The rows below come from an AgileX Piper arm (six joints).
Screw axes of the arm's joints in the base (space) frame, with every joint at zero. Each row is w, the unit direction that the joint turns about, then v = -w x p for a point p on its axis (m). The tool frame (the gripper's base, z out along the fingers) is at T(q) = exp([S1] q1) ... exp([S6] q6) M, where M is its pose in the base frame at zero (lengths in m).
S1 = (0, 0, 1, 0, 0, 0)
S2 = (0, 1, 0, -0.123, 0, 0)
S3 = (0, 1, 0, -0.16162, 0, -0.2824)
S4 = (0.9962, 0, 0.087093, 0, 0.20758, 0)
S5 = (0, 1, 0, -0.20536, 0, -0.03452)
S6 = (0.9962, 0, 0.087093, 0, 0.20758, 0)
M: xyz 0.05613 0 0.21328 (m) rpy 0 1.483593 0 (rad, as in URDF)
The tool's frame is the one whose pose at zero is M.
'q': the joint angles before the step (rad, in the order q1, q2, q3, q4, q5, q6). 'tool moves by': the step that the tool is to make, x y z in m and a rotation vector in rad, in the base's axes. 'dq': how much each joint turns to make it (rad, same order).
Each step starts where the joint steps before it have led.
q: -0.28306, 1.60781, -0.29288, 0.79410, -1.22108, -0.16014
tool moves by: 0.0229, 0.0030, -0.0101, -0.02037, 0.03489, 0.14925
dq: -0.00634, 0.08506, -0.03916, -0.16706, 0.00003, 0.02952
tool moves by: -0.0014, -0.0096, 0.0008, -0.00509, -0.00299, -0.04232
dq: -0.03759, 0.00661, -0.01455, 0.00563, -0.00018, -0.00667
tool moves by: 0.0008, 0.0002, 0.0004, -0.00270, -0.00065, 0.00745
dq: -0.00055, -0.00023, -0.00136, -0.00836, 0.00018, 0.00008
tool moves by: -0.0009, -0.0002, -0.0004, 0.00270, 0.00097, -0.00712
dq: 0.00022, -0.00010, 0.00176, 0.00772, 0.00006, -0.00014
